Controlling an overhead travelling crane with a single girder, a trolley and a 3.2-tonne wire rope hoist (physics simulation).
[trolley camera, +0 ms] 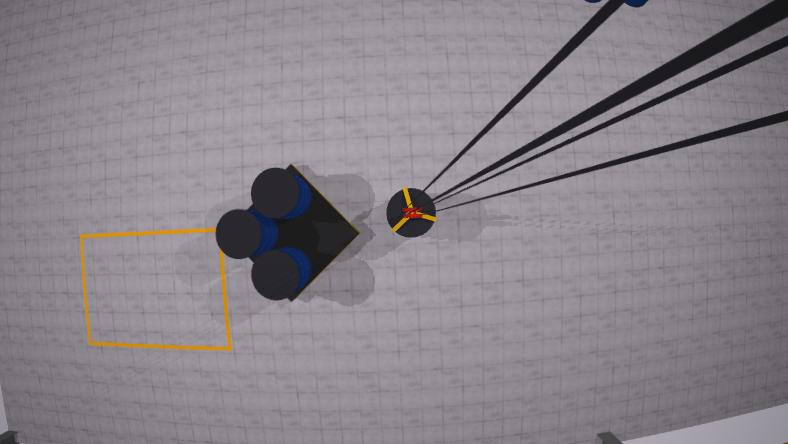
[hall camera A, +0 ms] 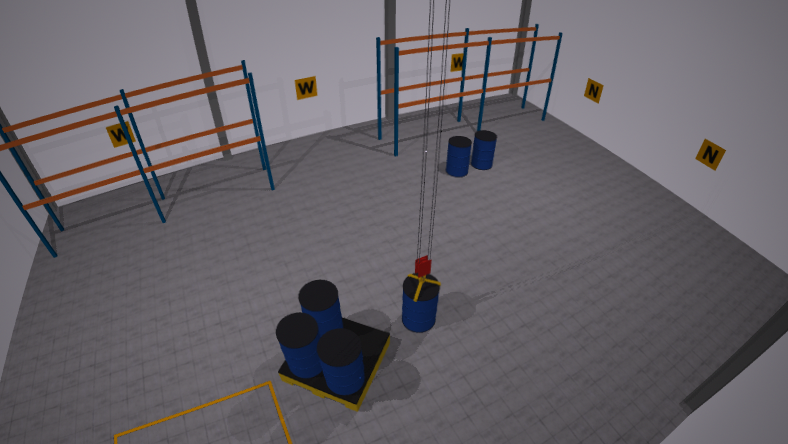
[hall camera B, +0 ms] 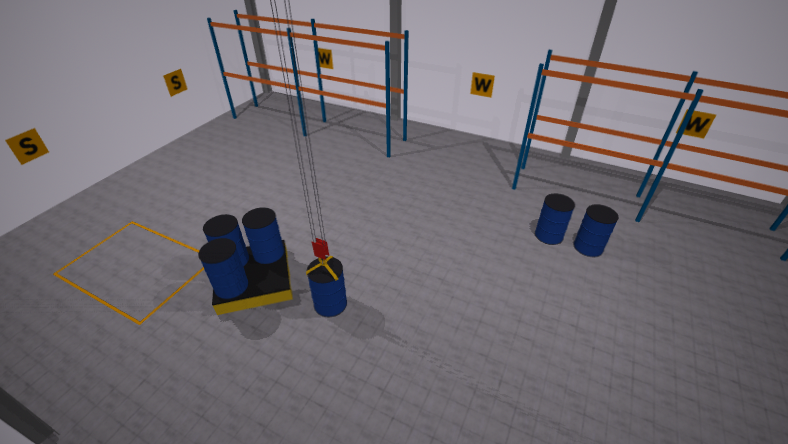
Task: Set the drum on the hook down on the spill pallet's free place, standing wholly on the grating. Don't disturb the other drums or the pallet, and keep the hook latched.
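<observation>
The blue drum (hall camera A: 419, 315) (hall camera B: 329, 298) (trolley camera: 398, 210) hangs upright beside the pallet, clear of its edge; its exact height cannot be read. My gripper, the yellow three-armed grab (hall camera A: 422, 281) (hall camera B: 323, 263) (trolley camera: 411, 212), is shut on its dark top, under the red hook block (hall camera A: 422, 266) (hall camera B: 320, 248). The latch is too small to see. The spill pallet (hall camera A: 373, 336) (hall camera B: 253, 302) (trolley camera: 337, 234) has a black grating and yellow sides. Three upright drums stand on it, one being the nearest in hall camera A (hall camera A: 342, 375). The free place is the corner facing the hung drum.
A yellow-orange floor outline (hall camera A: 193, 408) (hall camera B: 98, 298) (trolley camera: 159, 346) lies beyond the pallet. Two more blue drums (hall camera A: 458, 158) (hall camera A: 484, 151) (hall camera B: 554, 220) (hall camera B: 595, 232) stand near a rack (hall camera A: 395, 110) (hall camera B: 668, 157). Another rack (hall camera A: 140, 165) (hall camera B: 388, 110) stands along the same wall.
</observation>
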